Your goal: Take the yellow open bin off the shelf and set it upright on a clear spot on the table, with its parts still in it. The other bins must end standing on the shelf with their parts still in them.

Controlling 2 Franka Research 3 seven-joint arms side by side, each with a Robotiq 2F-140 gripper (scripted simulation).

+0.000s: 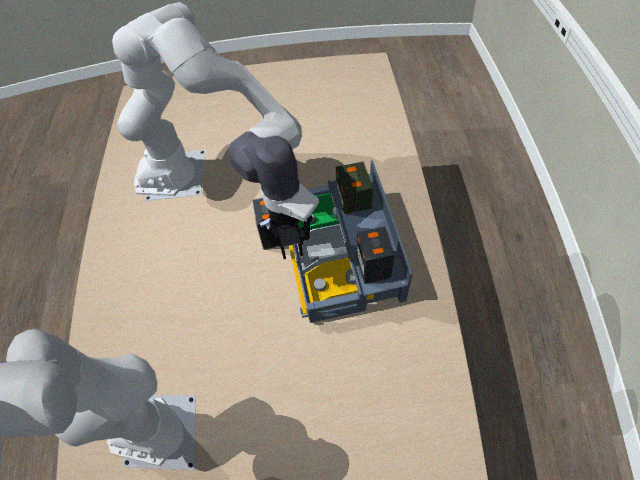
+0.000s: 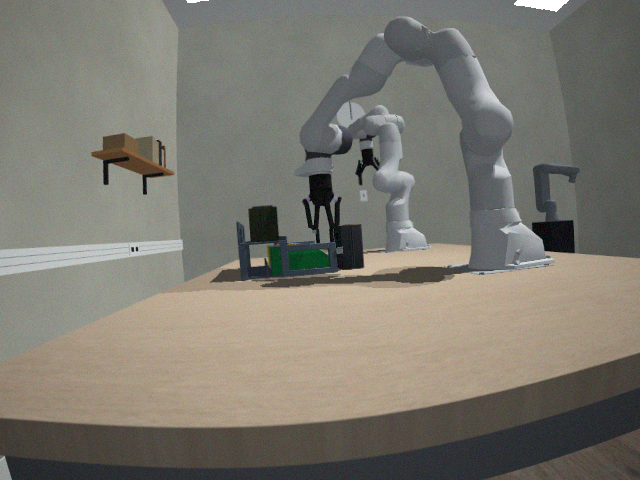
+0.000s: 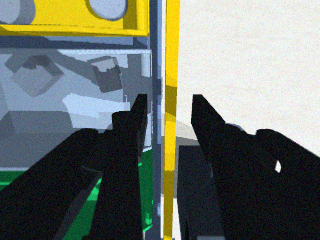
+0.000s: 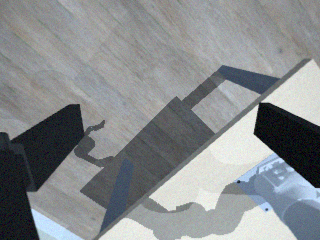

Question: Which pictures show my left gripper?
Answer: Image 1, image 2 and image 3 only.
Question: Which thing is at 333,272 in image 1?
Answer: A yellow bin.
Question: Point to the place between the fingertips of my right gripper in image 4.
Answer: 169,119
